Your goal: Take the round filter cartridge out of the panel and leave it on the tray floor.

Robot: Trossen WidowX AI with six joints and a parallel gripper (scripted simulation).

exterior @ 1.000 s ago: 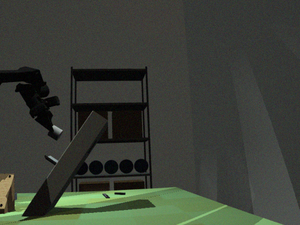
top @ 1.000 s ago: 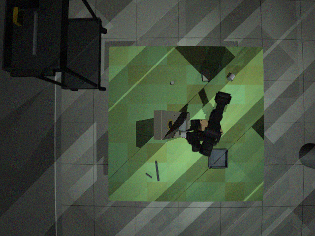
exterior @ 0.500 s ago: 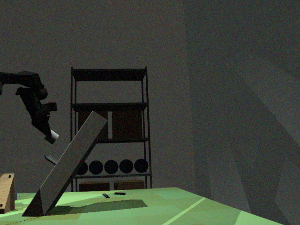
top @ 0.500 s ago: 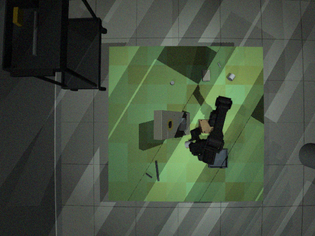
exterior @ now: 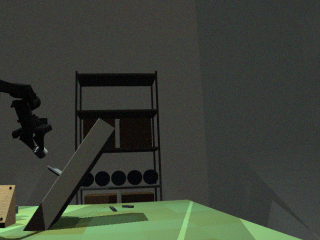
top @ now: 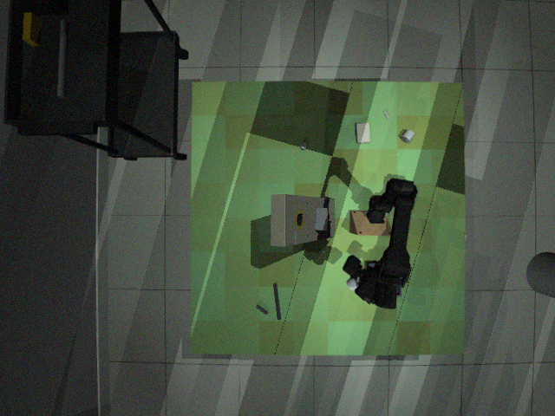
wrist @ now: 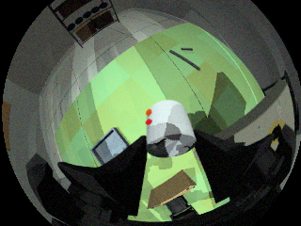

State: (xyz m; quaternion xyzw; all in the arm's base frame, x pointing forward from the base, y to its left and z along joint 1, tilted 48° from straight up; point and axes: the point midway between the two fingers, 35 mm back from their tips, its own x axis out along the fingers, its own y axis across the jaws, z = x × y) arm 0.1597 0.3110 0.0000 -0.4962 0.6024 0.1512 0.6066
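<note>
Right now my gripper tip is 20 cm past the grey tray, 6 cm to the right of it and 25 cm above it. Round my gripper tip: white block 13 cm behind, 62 cm to the right, 26 cm below; round filter cartridge right at my gripper tip; grey service panel 17 cm ahead, 23 cm to the right, 9 cm below.
</note>
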